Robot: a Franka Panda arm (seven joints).
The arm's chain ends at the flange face. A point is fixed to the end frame.
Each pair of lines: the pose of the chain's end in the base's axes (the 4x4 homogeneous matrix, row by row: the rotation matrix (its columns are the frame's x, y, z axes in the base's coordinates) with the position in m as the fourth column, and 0 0 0 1 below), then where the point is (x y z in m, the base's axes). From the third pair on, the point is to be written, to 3 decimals.
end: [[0.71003 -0.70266 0.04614 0.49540], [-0.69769 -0.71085 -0.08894 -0.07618], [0.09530 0.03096 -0.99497 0.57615], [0 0 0 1]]
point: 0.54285 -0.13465 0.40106
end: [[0.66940 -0.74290 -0.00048 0.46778], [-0.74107 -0.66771 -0.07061 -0.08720], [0.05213 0.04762 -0.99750 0.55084], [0 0 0 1]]
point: 0.50430 -0.14473 0.37284
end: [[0.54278 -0.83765 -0.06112 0.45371], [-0.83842 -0.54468 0.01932 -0.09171], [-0.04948 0.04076 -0.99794 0.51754], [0 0 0 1]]
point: 0.472 -0.138 0.334
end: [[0.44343 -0.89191 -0.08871 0.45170], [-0.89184 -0.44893 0.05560 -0.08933], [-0.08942 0.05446 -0.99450 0.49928], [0 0 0 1]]
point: 0.459 -0.132 0.314
